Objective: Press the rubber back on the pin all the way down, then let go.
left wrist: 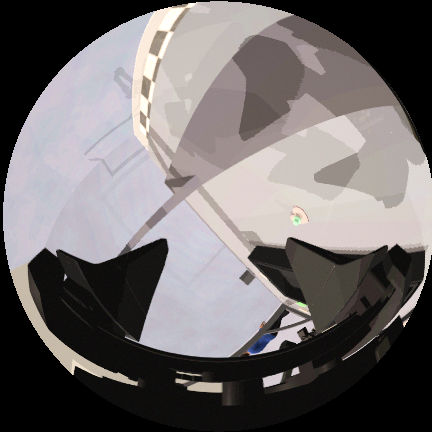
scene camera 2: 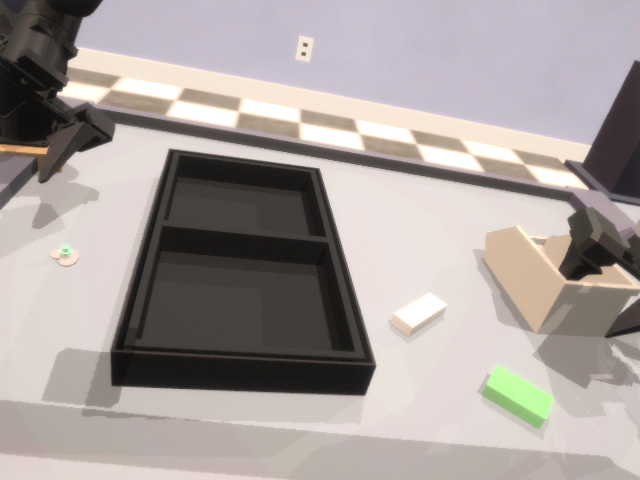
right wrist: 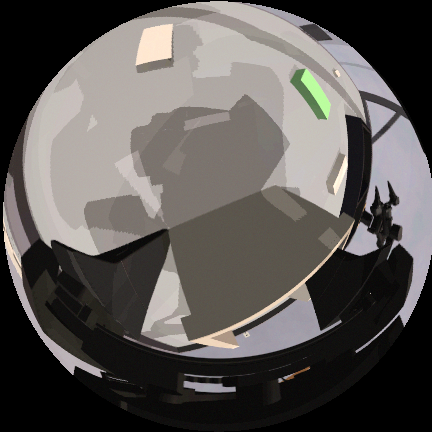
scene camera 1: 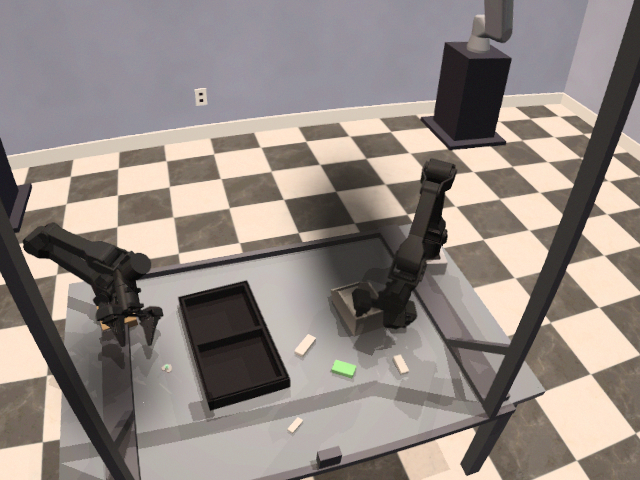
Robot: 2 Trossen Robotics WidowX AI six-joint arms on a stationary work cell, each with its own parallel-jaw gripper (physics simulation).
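Frame: origin at the left arm's base, x ahead, y left, z up, level; metres.
Seen in the pictures: left gripper, fingertip midpoint: [left wrist: 228, 244] [right wrist: 381, 182] [scene camera 1: 137, 346]; right gripper, fingertip midpoint: [scene camera 2: 576, 314] [right wrist: 233, 237] [scene camera 1: 369, 322]; left arm's base, link origin: [scene camera 2: 25, 135] [right wrist: 361, 214]; right arm's base, link origin: [scene camera 1: 428, 252].
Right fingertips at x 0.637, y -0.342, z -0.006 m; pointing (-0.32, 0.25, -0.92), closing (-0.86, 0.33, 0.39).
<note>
Pixels of each thing's top centre, then the offset from my right fingertips to it. "spot": a spot on its surface instead.
- small pin, top centre: [scene camera 2: 65, 247] [left wrist: 298, 220] dx -0.553, dy +0.113, dz -0.009 m
- black two-compartment tray, top centre: [scene camera 2: 247, 231] [left wrist: 329, 300] [scene camera 1: 229, 335] [right wrist: 363, 194] dx -0.370, dy +0.115, dz +0.020 m
- beige box, surface spot: [right wrist: 250, 265] spot: dx +0.007, dy -0.016, dz +0.036 m
- green block, top centre: [scene camera 2: 520, 391] [right wrist: 318, 92] [scene camera 1: 344, 367] dx -0.140, dy -0.099, dz -0.004 m
The small pin [scene camera 1: 166, 367] [scene camera 2: 68, 259] [left wrist: 303, 214] is pale with rounded lobes and lies on the table left of the black tray. The green rubber back [scene camera 2: 65, 250] [left wrist: 296, 220] sits on it; how far down it is pressed is too small to tell. My left gripper [scene camera 1: 136, 344] [left wrist: 228, 244] is open and empty, above the table, behind and left of the pin in scene camera 1. My right gripper [scene camera 1: 373, 316] [scene camera 2: 587, 304] is open at the beige box, one finger over its inside and the other outside, holding nothing.
A black two-compartment tray [scene camera 1: 231, 338] [scene camera 2: 245, 232] stands right of the pin. The beige box [scene camera 1: 356, 321] [scene camera 2: 527, 289] [right wrist: 250, 265] stands farther right. A green block [scene camera 1: 343, 368] [scene camera 2: 518, 396] [right wrist: 312, 95] and white blocks [scene camera 1: 305, 345] [scene camera 1: 400, 364] [scene camera 1: 295, 425] lie on the table.
</note>
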